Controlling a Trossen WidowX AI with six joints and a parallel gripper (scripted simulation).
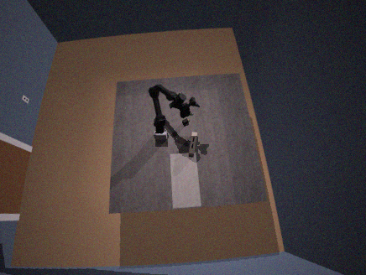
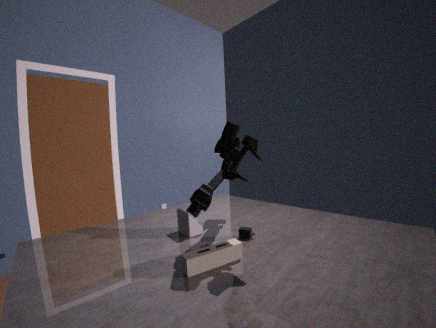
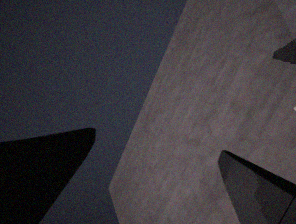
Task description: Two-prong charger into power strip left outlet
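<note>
Right now my gripper tip is 80 mm past the two-prong charger, 40 mm to the right of it and 270 mm above it.
</note>
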